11 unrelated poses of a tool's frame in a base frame.
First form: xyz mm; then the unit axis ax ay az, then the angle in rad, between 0 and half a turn.
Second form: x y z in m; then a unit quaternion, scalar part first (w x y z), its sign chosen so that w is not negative. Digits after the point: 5 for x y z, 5 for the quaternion.
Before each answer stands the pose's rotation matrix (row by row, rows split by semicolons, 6 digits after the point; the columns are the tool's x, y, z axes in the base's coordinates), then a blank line. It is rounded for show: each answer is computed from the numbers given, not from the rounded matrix.
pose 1, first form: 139.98 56.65 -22.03 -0.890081 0.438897 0.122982 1.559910
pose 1, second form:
0.794506 -0.509376 0.330599; -0.263427 0.201420 0.943417; -0.547144 -0.836640 0.025846

0.13998 0.05665 -0.02203 0.71095 -0.62595 0.30865 0.08649
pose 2, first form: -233.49 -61.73 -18.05 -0.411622 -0.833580 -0.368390 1.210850
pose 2, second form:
0.461978 0.567047 -0.681934; -0.122517 0.802335 0.584164; 0.878388 -0.186323 0.440134

-0.23349 -0.06173 -0.01805 0.82226 -0.23426 -0.47440 -0.20966
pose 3, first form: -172.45 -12.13 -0.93 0.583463 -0.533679 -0.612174 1.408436
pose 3, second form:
0.447048 0.343075 -0.826104; -0.865171 0.400422 -0.301896; 0.227217 0.849683 0.475826

-0.17245 -0.01213 -0.00093 0.76212 0.37776 -0.34552 -0.39634
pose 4, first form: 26.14 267.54 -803.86 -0.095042 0.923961 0.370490 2.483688
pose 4, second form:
-0.775095 -0.383841 0.501891; 0.069239 0.737944 0.671301; -0.628040 0.555072 -0.545400

0.02614 0.26754 -0.80386 0.32305 -0.08995 0.87442 0.35062
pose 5, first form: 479.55 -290.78 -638.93 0.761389 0.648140 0.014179 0.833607
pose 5, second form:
0.862234 0.151263 0.483396; 0.172258 0.809910 -0.560690; -0.476319 0.566715 0.672276

0.47955 -0.29078 -0.63893 0.91439 0.30824 0.26239 0.00574
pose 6, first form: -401.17 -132.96 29.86 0.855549 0.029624 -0.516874 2.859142
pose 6, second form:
0.474548 0.193743 -0.858643; -0.094373 -0.958655 -0.268467; -0.875156 0.208433 -0.436644

-0.40117 -0.13296 0.02986 0.14076 0.84703 0.02933 -0.51173
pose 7, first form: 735.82 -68.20 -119.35 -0.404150 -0.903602 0.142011 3.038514
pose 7, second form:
-0.668885 0.713830 -0.207460; 0.743055 0.633966 -0.214376; -0.021506 -0.297547 -0.954465

0.73582 -0.06820 -0.11935 0.05152 -0.40361 -0.90240 0.14182
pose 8, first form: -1.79 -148.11 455.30 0.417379 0.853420 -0.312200 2.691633
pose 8, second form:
-0.569394 0.812730 0.123536; 0.541160 0.483693 -0.687886; -0.618819 -0.324825 -0.715229

-0.00179 -0.14811 0.45530 0.22309 0.40686 0.83191 -0.30433
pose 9, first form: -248.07 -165.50 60.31 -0.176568 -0.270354 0.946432 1.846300
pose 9, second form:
-0.232375 -0.850018 -0.472727; 0.971461 -0.179057 -0.155567; 0.047590 -0.495386 0.867369

-0.24807 -0.16550 0.06031 0.60331 -0.14081 -0.21561 0.75478
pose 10, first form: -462.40 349.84 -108.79 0.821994 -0.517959 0.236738 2.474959
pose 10, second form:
0.420783 -0.906752 0.027256; -0.613981 -0.306782 -0.727264; 0.667809 0.289286 -0.685817

-0.46240 0.34984 -0.10879 0.32718 0.77675 -0.48945 0.22371
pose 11, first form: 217.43 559.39 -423.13 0.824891 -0.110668 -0.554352 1.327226
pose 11, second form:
0.757513 0.468717 -0.454400; -0.607263 0.250463 -0.753990; -0.239597 0.847097 0.474363

0.21743 0.55939 -0.42313 0.78777 0.50811 -0.06817 -0.34146
